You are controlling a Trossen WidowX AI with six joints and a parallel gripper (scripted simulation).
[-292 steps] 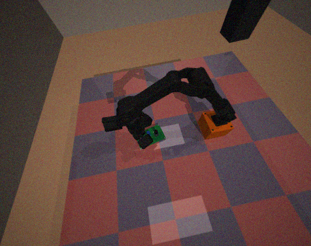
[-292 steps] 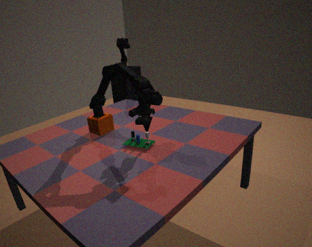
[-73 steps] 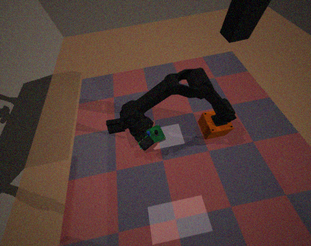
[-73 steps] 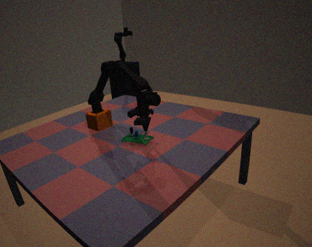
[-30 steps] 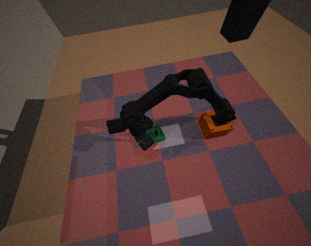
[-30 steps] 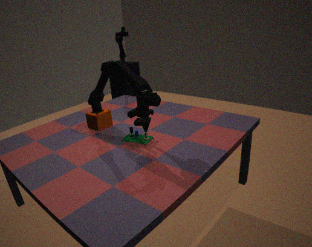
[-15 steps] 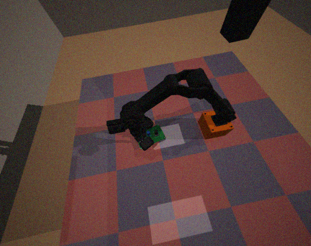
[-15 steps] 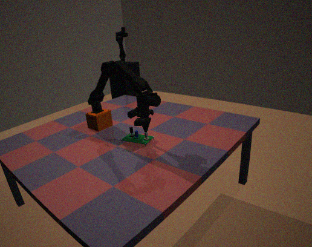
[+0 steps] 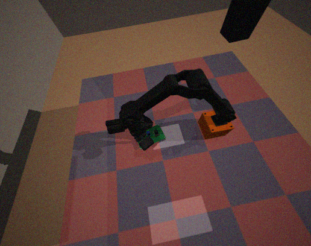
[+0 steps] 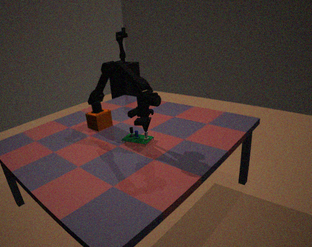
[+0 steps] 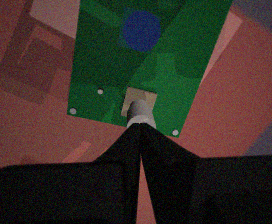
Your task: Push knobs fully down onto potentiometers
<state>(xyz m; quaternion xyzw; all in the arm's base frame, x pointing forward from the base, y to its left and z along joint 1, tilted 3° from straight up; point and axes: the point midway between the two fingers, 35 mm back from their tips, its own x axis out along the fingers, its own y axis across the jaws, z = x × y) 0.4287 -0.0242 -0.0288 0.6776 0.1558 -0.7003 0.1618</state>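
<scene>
Right now the white knob is 10 mm below my gripper tip. Round my gripper tip: blue knob 50 mm behind, 20 mm to the right, 20 mm below.
</scene>
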